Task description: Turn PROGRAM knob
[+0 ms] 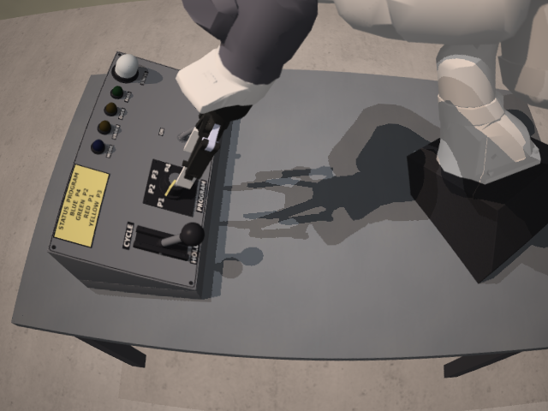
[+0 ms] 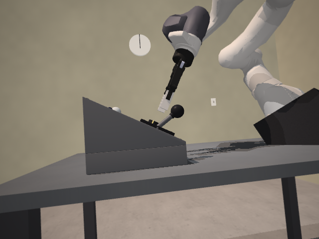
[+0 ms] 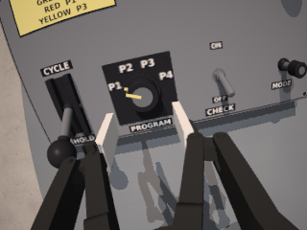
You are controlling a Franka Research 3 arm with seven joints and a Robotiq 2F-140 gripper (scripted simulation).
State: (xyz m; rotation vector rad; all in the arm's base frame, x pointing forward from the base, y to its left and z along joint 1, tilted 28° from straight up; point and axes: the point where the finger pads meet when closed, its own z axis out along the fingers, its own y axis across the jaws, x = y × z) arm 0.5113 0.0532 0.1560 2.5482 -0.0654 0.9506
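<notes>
Right now my hand is 7 cm short of the grey sloped console, 7 cm to the left of it and 10 cm above it. Round my hand: small black mode knob: 24 cm to the right, 7 cm below; check toggle: 2 cm ahead, 12 cm to the right, 8 cm below; black ball lever: 4 cm ahead, 12 cm to the left, 7 cm below.
</notes>
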